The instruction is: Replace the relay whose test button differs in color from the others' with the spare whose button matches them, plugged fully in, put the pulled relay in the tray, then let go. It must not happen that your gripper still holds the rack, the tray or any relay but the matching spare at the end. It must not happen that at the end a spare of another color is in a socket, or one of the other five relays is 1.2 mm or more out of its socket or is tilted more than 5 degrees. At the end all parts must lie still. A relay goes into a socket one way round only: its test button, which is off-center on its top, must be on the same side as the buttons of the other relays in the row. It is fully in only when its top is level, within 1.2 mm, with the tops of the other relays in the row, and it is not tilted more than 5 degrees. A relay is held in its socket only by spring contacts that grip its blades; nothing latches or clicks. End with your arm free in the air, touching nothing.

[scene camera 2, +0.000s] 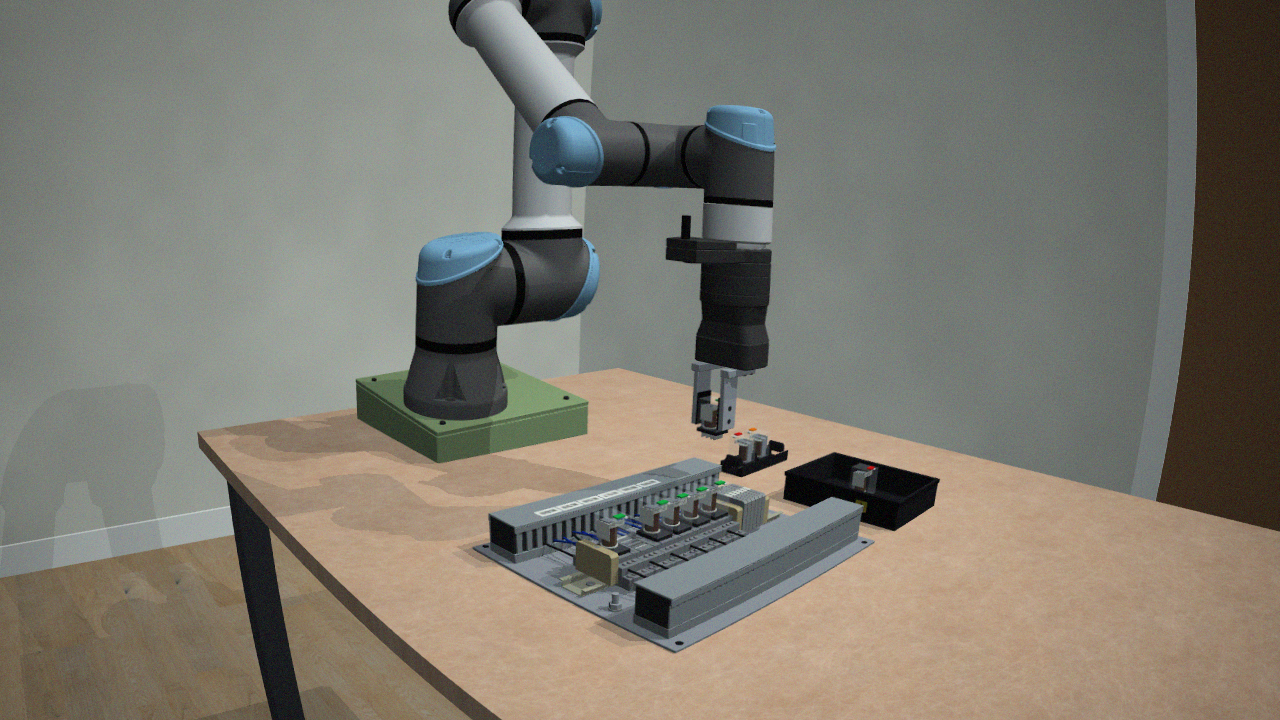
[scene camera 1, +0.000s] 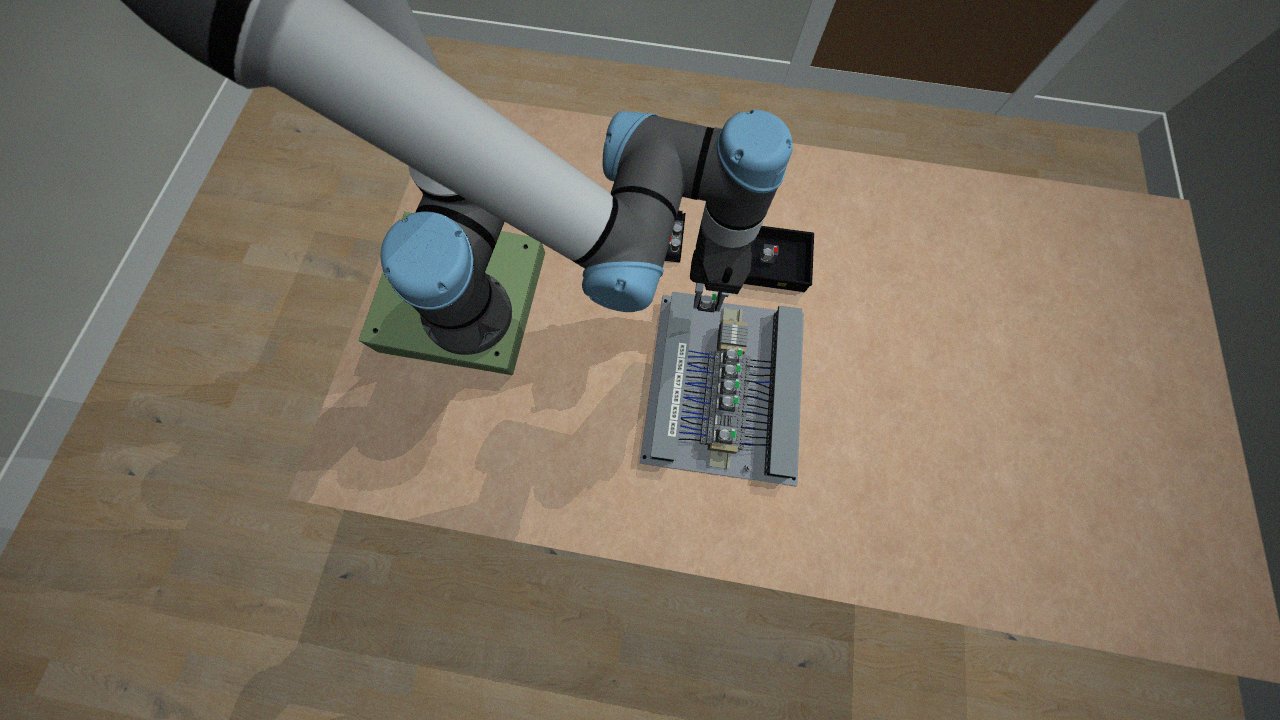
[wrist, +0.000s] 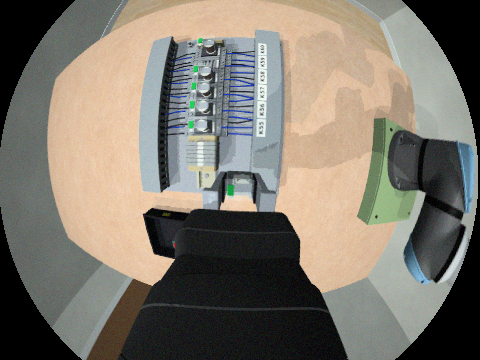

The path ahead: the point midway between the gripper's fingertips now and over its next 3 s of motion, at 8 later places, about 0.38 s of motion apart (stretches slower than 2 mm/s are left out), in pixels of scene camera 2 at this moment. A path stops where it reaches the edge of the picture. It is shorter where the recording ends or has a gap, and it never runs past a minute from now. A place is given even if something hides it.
My gripper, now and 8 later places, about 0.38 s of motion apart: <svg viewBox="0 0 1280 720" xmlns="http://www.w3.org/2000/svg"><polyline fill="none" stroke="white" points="712,425 701,432 689,441 670,452 653,463 637,474 629,479 627,481 630,479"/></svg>
